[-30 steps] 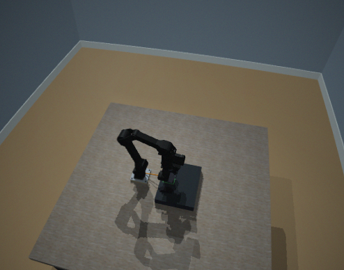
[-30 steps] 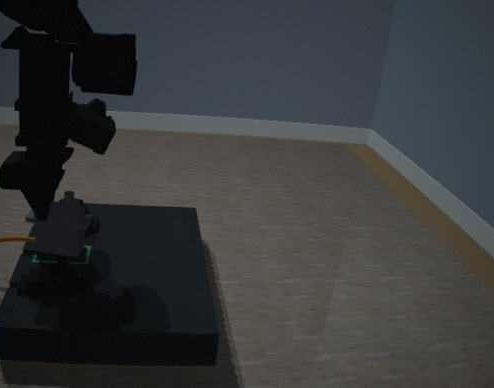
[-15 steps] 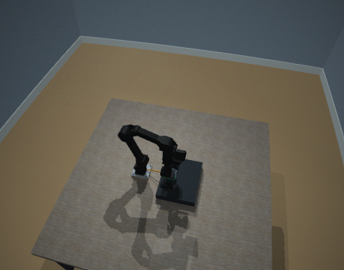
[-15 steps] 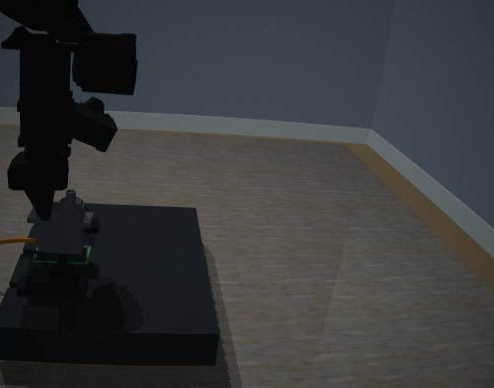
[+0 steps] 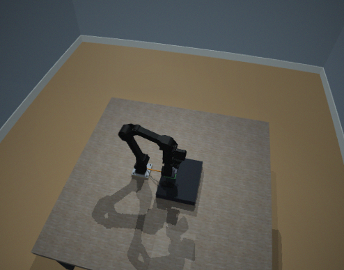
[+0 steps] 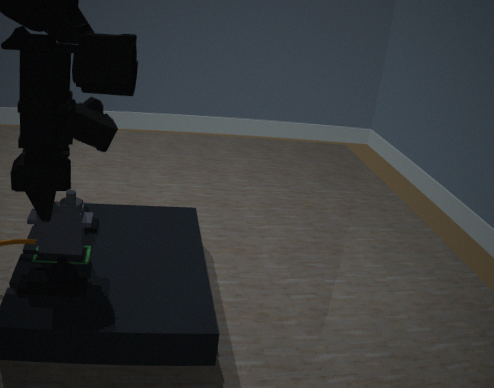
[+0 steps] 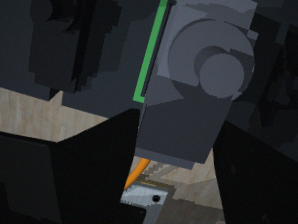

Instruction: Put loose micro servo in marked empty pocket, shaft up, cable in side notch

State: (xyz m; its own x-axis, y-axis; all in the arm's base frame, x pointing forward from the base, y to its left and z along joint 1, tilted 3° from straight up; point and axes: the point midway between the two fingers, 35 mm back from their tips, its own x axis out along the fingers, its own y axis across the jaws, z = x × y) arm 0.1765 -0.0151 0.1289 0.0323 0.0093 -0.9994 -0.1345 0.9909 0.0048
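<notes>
The dark deck is 130 mm ahead of my gripper tip and 80 mm below it.
</notes>
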